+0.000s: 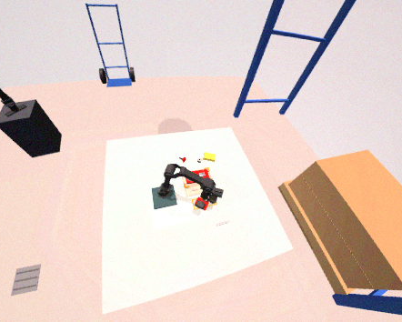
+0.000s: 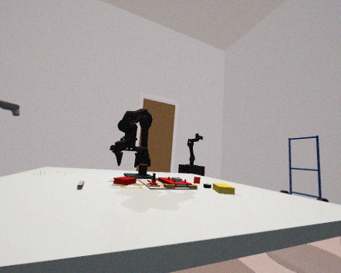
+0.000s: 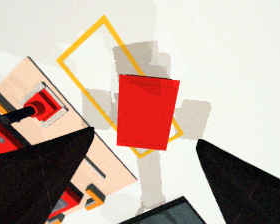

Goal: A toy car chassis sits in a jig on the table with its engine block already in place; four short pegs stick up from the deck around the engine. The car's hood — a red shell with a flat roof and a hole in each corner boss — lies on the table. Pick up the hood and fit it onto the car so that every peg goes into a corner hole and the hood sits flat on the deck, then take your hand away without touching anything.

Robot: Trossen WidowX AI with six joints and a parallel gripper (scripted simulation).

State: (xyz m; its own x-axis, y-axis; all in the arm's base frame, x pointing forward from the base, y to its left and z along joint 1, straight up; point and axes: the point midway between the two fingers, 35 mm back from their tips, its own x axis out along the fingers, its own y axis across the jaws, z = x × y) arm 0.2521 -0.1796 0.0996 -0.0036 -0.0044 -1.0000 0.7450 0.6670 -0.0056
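Right now my gripper tip is 60 mm above the red hood. Round my gripper tip: wheel 390 mm to the left, 140 mm ahead, 70 mm below; small grey bar 190 mm to the right, 90 mm ahead, 70 mm below; tan jig 210 mm to the left, 70 mm below, 60 mm ahead.
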